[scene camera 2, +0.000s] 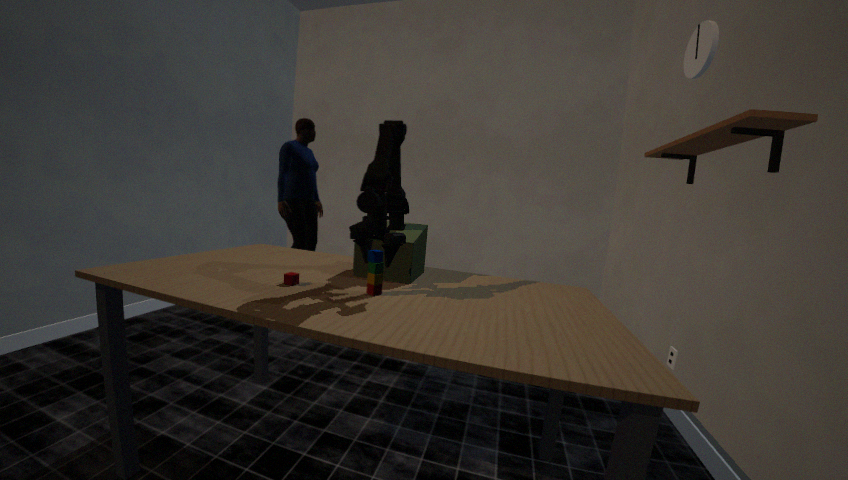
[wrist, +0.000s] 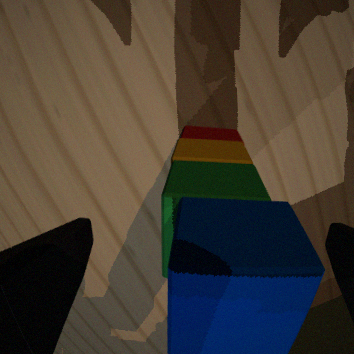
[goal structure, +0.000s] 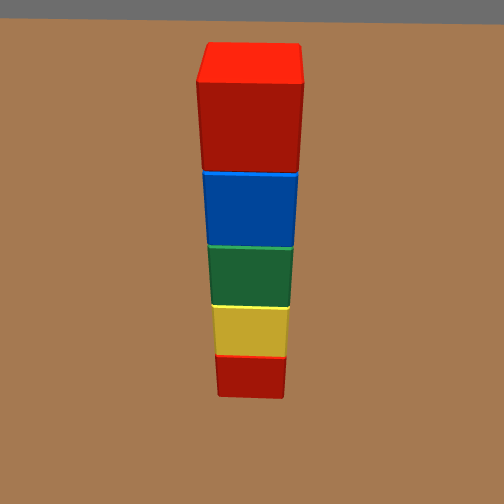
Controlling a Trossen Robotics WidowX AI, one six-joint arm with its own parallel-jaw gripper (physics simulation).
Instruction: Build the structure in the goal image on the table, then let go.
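Frame: origin at the arm's base, x back, y right, z up, level; metres.
Seen in the pictures: gripper, between the fingertips: (scene camera 2: 376, 265) (wrist: 214, 234); arm's base, origin of its link: (scene camera 2: 396, 227).
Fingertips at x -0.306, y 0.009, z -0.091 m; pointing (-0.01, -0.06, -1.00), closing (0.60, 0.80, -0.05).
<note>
Pixels of each thing's middle, then the offset from my fingertips to it. Level surfaces: height alone.
- table, height of its surface: dz -0.087 m
- red block, middle of its body: (wrist: 208, 160) (scene camera 2: 374, 288) dz -0.071, dx -0.004, dy +0.001 m
- yellow block, middle of its body: (wrist: 208, 181) (scene camera 2: 375, 278) dz -0.039, dx -0.005, dy +0.001 m
- green block, middle of its body: (wrist: 211, 218) (scene camera 2: 375, 267) dz -0.006, dx -0.004, dy +0.001 m
- blue block, middle of its body: (wrist: 234, 278) (scene camera 2: 375, 256) dz +0.027, dx +0.000, dy +0.006 m
- loose red cube, middle of its body: (scene camera 2: 291, 278) dz -0.071, dx +0.006, dy +0.266 m
A tower stands on the table (scene camera 2: 505, 333): a red block (scene camera 2: 374, 290) (wrist: 212, 133) at the bottom, then a yellow block (scene camera 2: 374, 278) (wrist: 212, 150), a green block (scene camera 2: 374, 268) (wrist: 215, 180) and a blue block (scene camera 2: 374, 256) (wrist: 245, 310) on top. In the wrist view the blue block sits a little to the right of the green one, whose left side shows. My gripper (scene camera 2: 377, 260) (wrist: 214, 234) is open and empty, with its fingers to the left and right of the tower's upper part and a gap on each side.
A loose red cube (scene camera 2: 290, 278) lies on the table to the left of the tower. A green box (scene camera 2: 419, 255) stands behind the tower, close to the arm. A person (scene camera 2: 299, 172) in a blue top stands behind the table. A shelf (scene camera 2: 737, 130) hangs on the right wall.
</note>
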